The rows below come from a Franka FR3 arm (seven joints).
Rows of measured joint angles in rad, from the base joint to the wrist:
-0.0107 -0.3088 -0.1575 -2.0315 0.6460 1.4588 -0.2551
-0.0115 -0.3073 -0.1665 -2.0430 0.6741 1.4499 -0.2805
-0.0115 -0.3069 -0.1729 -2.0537 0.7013 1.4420 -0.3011
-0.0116 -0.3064 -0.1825 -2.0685 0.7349 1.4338 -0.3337
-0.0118 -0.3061 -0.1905 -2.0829 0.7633 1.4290 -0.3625
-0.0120 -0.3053 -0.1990 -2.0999 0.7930 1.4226 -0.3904
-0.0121 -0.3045 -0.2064 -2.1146 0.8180 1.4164 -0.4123
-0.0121 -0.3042 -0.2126 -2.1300 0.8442 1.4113 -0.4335
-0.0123 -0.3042 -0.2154 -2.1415 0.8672 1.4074 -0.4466
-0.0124 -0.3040 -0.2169 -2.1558 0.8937 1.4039 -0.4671
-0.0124 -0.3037 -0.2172 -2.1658 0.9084 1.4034 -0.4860
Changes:
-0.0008 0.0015 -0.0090 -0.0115 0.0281 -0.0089 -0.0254
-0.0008 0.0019 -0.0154 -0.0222 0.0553 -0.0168 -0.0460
-0.0009 0.0024 -0.0250 -0.0370 0.0889 -0.0250 -0.0786
-0.0011 0.0027 -0.0330 -0.0514 0.1173 -0.0298 -0.1074
-0.0013 0.0035 -0.0415 -0.0684 0.1470 -0.0362 -0.1353
-0.0014 0.0043 -0.0489 -0.0831 0.1720 -0.0424 -0.1572
-0.0014 0.0046 -0.0551 -0.0985 0.1982 -0.0475 -0.1784
-0.0016 0.0046 -0.0579 -0.1100 0.2212 -0.0514 -0.1915
-0.0017 0.0048 -0.0594 -0.1243 0.2477 -0.0549 -0.2120
-0.0017 0.0051 -0.0597 -0.1343 0.2624 -0.0554 -0.2309

